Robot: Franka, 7 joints.
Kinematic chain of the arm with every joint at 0, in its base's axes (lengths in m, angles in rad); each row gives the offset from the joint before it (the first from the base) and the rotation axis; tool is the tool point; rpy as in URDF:
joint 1: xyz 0 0 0.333 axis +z
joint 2: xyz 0 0 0 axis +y
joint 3: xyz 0 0 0.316 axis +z
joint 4: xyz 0.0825 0 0 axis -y
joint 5: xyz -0.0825 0 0.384 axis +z
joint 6: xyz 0 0 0 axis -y
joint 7: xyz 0.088 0 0 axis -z
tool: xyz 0 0 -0.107 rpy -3.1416 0 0
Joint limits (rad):
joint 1: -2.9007..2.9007
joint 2: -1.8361..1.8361
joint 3: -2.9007..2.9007
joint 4: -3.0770..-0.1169
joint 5: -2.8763..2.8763
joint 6: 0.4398..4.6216
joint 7: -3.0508..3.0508
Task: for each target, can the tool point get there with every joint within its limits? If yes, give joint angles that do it. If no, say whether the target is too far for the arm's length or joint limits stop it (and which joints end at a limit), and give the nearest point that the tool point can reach.
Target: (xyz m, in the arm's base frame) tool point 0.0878 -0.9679 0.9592
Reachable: no: too far | nearest point 0.0652 -0.7182 0.7977 | short by 0.298 m
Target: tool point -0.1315 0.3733 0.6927
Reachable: yes | joints 1.4370 -0.2948 0.6194 -2.1908 0.9475 4.2435 -0.7273
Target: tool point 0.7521 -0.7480 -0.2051
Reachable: no: too far | nearest point 0.5425 -0.5395 -0.0551 | short by 0.332 m
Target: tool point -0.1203 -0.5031 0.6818
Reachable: yes | joints 2.1880 -1.4553 0.6488 -1.4753 1.1344 1.0100 2.5378
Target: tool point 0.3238 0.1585 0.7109
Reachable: yes | joints -0.3793 -0.5852 0.8166 -2.2902 -2.1457 0.8868 1.9895
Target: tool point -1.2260 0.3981 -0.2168
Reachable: no: too far | nearest point -0.7505 0.2437 -0.0036 | short by 0.543 m
